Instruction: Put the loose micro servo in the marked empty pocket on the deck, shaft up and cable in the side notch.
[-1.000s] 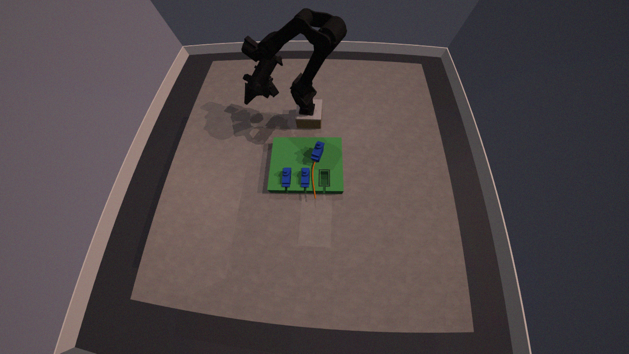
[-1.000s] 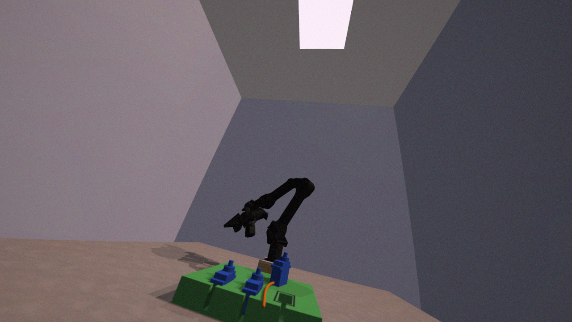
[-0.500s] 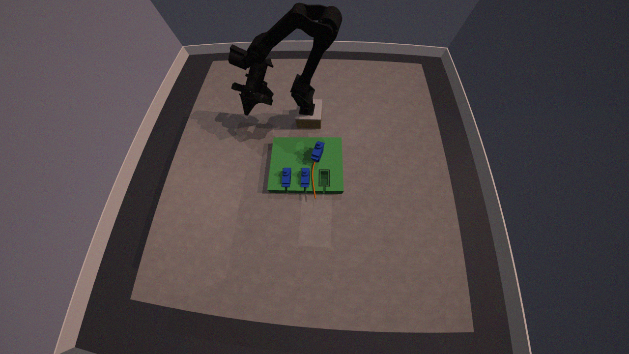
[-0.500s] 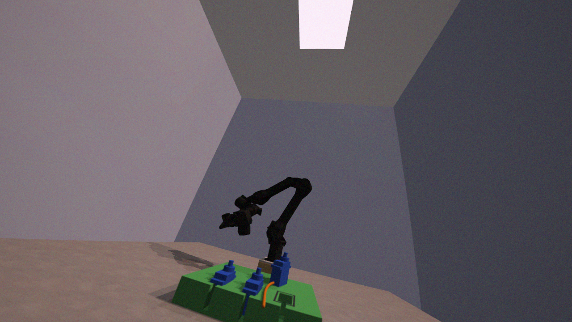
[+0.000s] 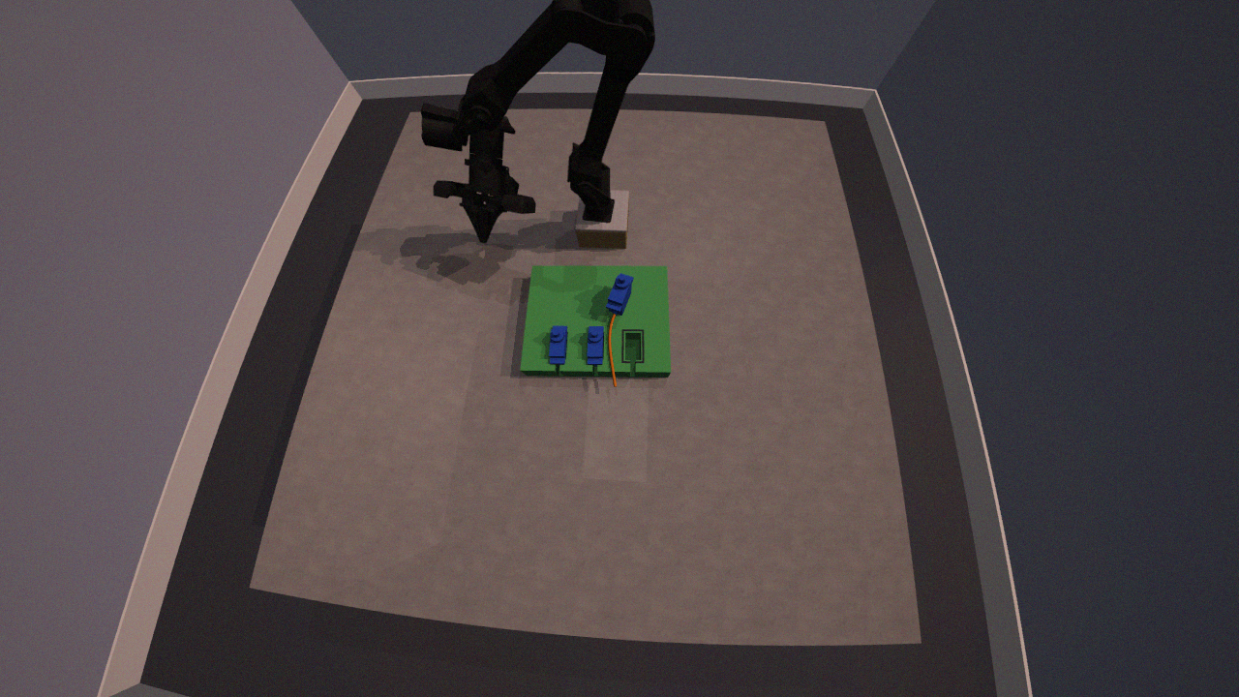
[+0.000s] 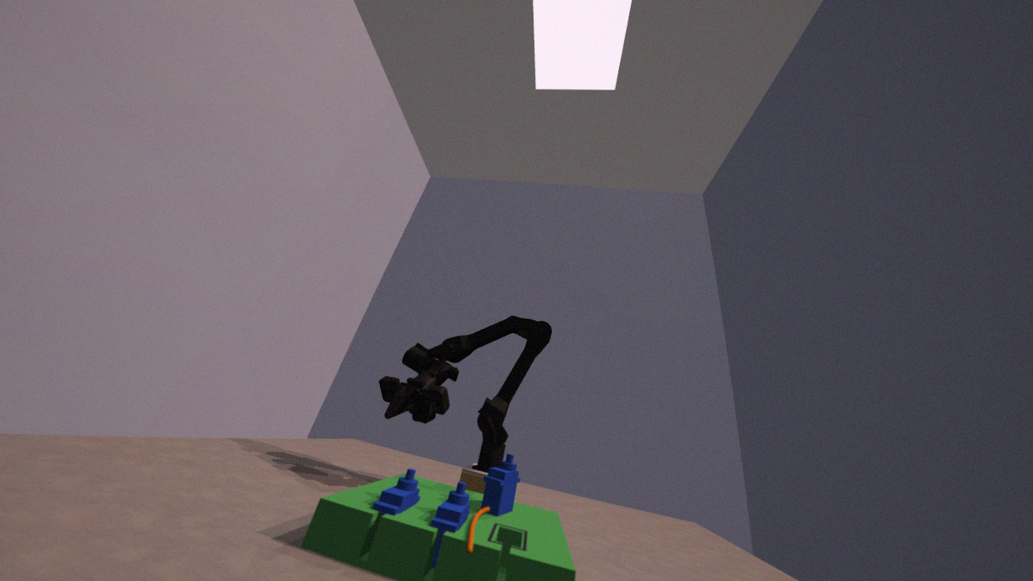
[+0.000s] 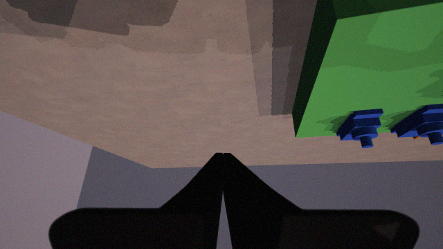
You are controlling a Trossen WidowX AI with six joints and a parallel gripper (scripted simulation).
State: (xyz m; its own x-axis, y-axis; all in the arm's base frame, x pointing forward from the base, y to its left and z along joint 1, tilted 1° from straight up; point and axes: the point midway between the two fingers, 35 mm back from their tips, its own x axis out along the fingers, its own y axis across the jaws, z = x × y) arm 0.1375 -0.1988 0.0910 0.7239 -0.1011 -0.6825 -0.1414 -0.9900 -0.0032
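Right now the green deck is 50 mm ahead of my gripper tip, 230 mm to the left of it and 110 mm below it.
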